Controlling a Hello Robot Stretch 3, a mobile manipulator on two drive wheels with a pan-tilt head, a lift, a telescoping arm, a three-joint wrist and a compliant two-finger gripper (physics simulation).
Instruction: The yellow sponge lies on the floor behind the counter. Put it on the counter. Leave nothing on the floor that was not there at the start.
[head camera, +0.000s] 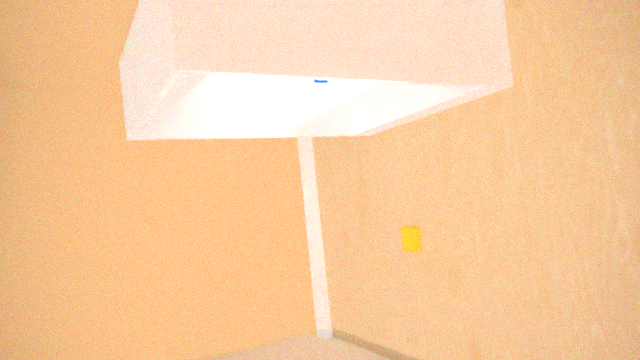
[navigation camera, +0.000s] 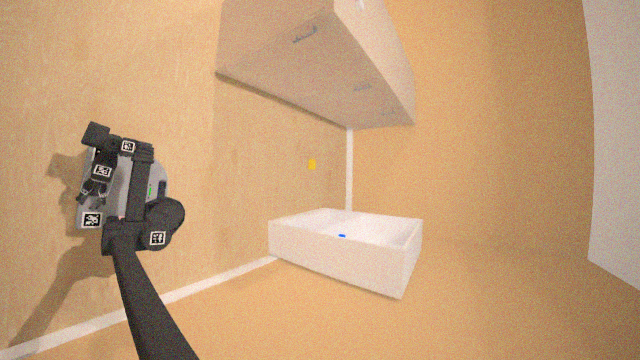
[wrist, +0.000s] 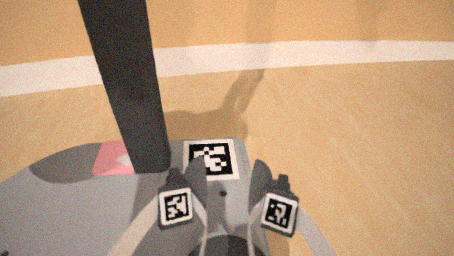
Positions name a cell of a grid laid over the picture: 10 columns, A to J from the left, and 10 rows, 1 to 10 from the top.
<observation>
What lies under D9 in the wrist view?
The gripper.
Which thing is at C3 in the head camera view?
A white shelf unit.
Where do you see the gripper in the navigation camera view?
At B6
</observation>
